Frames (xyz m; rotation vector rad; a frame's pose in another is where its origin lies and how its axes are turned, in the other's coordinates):
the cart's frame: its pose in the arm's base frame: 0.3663 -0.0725 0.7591 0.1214 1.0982 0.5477
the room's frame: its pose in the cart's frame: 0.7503 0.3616 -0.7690 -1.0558 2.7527 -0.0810
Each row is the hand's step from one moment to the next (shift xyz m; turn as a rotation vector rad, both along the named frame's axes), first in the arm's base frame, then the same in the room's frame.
Working: the arm's base frame: its pose in the room's frame: 0.4377 -0.1928 -0.1611 -1.3783 1.8382 0.6117

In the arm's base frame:
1: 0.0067 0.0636 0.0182 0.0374 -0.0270 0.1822
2: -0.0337 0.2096 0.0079 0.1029 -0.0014 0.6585
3: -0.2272 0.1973 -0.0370 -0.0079 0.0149 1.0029
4: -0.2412 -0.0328 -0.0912 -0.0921 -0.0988 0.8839
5: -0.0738 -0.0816 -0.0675 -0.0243 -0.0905 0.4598
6: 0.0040 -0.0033 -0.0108 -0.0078 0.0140 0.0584
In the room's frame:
1: -0.0563 0.0291 -0.0201 0.0709 0.1050 -0.1388
2: -0.1921 0.0903 0.0096 0.1697 0.4281 -0.4818
3: -0.1651 0.1680 0.1908 0.2659 0.7550 -0.6044
4: 0.0404 0.0653 0.2483 0.3528 0.6816 -0.4588
5: 0.0693 -0.0314 0.1043 0.2173 0.3285 -0.2550
6: -0.0004 -0.0114 0.0036 0.0041 0.0524 -0.0302

